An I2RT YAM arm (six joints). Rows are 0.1 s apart.
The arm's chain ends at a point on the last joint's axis. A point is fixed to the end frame.
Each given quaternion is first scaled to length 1.
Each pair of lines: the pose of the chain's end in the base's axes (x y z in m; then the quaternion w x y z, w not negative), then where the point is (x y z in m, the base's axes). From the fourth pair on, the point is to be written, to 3 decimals.
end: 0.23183 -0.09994 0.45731 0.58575 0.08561 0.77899 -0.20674
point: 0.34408 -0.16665 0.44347
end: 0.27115 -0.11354 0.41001 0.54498 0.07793 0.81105 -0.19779
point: 0.38203 -0.17849 0.38304
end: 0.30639 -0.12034 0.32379 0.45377 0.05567 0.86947 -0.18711
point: 0.40985 -0.18184 0.27129
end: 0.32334 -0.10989 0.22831 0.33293 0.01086 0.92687 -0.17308
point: 0.411 -0.165 0.148
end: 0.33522 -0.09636 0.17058 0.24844 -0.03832 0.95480 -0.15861
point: 0.410 -0.145 0.074
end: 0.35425 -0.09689 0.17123 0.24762 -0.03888 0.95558 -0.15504
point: 0.429 -0.145 0.074
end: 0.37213 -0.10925 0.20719 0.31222 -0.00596 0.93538 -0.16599
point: 0.457 -0.162 0.122
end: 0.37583 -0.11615 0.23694 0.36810 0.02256 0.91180 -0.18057
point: 0.469 -0.174 0.164
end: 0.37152 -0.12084 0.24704 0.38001 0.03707 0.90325 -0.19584
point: 0.465 -0.183 0.179
